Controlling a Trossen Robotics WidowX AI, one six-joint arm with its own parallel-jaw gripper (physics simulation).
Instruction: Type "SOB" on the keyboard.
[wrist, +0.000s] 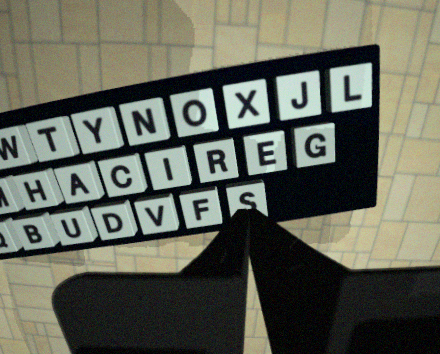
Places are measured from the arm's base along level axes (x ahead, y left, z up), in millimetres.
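Where they show: gripper, fingertip midpoint: (246, 218).
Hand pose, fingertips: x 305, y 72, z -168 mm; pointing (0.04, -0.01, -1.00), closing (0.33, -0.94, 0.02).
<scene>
Each offset is from my fingertips to the centre of the thing. "spot": to the spot under its first point. Level surfaces: height alone.
The black keyboard @(spot: 32 mm ahead, 39 mm right, 6 mm down) (350, 175) lies across the wrist view with three rows of pale keys. The S key @(7 mm ahead, 2 mm left, 3 mm down) (247, 199) is at the right end of the bottom row. The O key @(36 mm ahead, 35 mm left, 3 mm down) (195, 113) is in the top row between N and X. The B key @(41 mm back, 94 mm left, 3 mm down) (33, 233) is near the left of the bottom row, between Q and U. My gripper (246, 218) is shut and empty. Its tips overlap the lower part of the S key in the view and hide that part. Whether they touch the key I cannot tell.
The F key @(3 mm back, 20 mm left, 3 mm down) (201, 209) is left of S, and the E key @(30 mm ahead, 2 mm left, 3 mm down) (265, 152) and G key @(39 mm ahead, 16 mm right, 3 mm down) (315, 145) are in the row above. The keyboard's left end is cut off by the view. A tiled surface @(17 mm down) (407, 190) surrounds the keyboard.
</scene>
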